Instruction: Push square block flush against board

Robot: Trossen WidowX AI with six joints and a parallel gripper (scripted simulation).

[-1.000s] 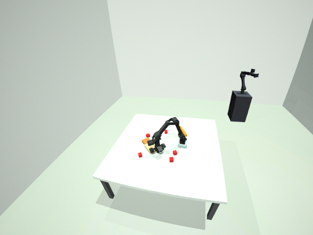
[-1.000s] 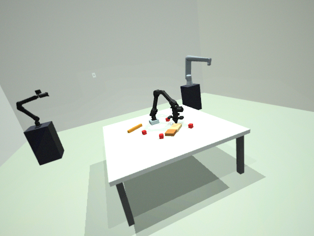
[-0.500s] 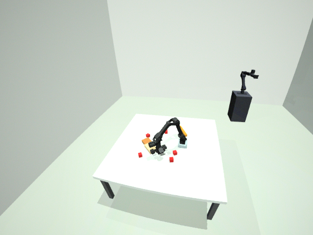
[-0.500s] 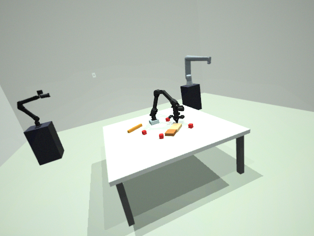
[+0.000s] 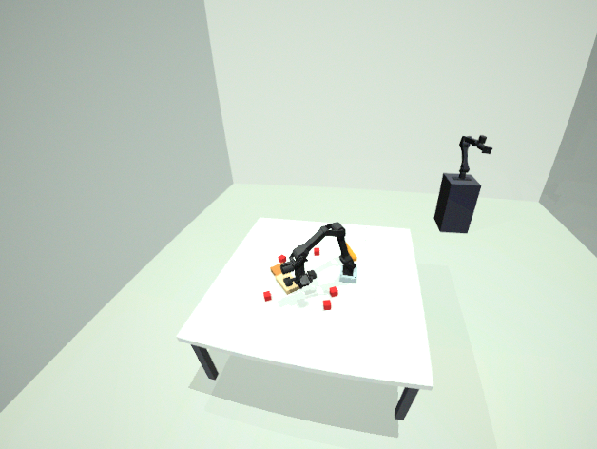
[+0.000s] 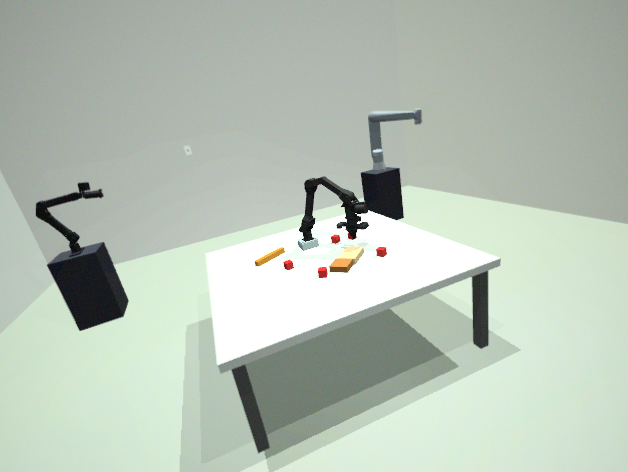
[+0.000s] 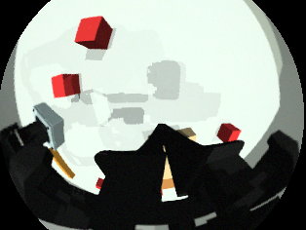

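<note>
The light tan board is 10 cm ahead of my gripper tip, 8 cm to the right of it and 4 cm below it. The rest, counted from my gripper tip: thin orange stick (46 cm to the right, 26 cm behind, 4 cm below); brown square block (19 cm to the right, 18 cm ahead, 4 cm below).
</note>
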